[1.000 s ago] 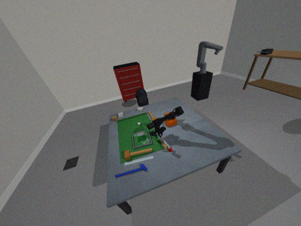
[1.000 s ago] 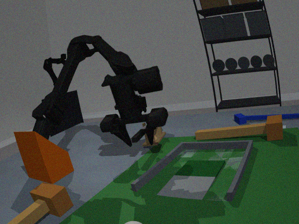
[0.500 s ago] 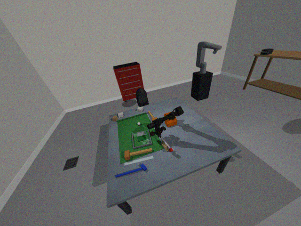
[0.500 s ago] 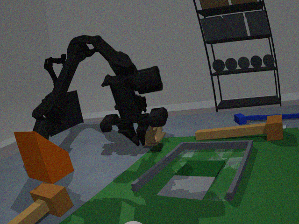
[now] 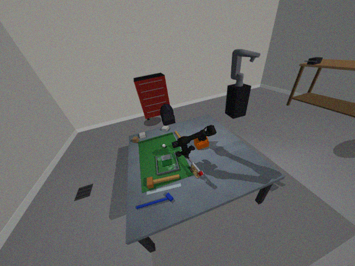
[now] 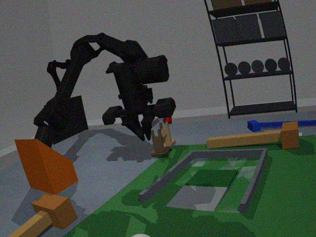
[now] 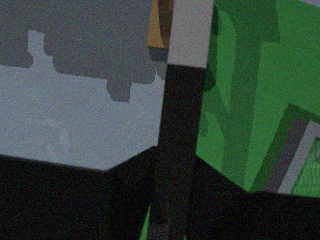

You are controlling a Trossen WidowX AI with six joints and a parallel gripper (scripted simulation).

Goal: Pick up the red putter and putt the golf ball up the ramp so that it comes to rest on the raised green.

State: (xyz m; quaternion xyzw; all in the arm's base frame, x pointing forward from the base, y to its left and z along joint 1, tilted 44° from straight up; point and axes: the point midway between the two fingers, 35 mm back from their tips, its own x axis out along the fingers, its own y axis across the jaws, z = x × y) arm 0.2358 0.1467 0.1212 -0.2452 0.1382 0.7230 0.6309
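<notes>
Now: the red putter 110 mm to the left of my gripper tip, 30 mm behind it and 20 mm above it. Also, from my gripper tip: white golf ball 350 mm to the right, 180 mm ahead, 50 mm below; blue mallet 370 mm ahead, 280 mm to the left, 60 mm below.
</notes>
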